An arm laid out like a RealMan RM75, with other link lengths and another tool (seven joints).
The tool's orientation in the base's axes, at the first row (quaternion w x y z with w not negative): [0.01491 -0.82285 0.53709 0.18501]
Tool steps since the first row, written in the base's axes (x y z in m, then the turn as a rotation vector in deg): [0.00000 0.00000 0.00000 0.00 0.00 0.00]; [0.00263 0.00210 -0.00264 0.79 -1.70 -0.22]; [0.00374 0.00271 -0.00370 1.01 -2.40 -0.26]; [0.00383 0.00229 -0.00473 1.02 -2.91 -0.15]
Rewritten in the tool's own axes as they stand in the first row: [0.00000 0.00000 0.00000 0.00 0.00 0.00]; [-0.00007 -0.00369 0.00217 1.84 -0.02 -0.40]; [0.00013 -0.00512 0.00297 2.55 0.07 -0.59]; [0.00086 -0.00520 0.00381 2.97 0.30 -0.80]
